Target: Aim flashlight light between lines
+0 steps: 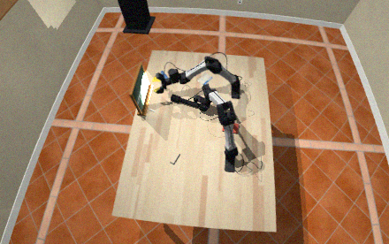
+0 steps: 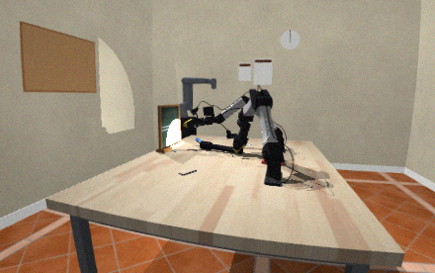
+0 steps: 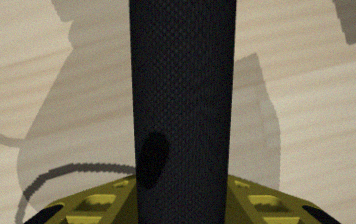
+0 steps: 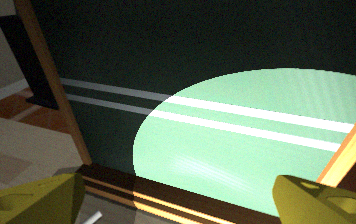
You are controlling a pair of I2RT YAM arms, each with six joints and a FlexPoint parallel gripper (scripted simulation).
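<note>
Now: right hand 180 mm past the flashlight head, 10 mm to the right of it and 140 mm above it. Also, from my right hand: white stick: 10 mm ahead, 130 mm to the left, 160 mm below; green board: 100 mm ahead, 40 mm to the left, 20 mm below; blue screwdriver: 40 mm behind, 200 mm to the right, 160 mm below.
</note>
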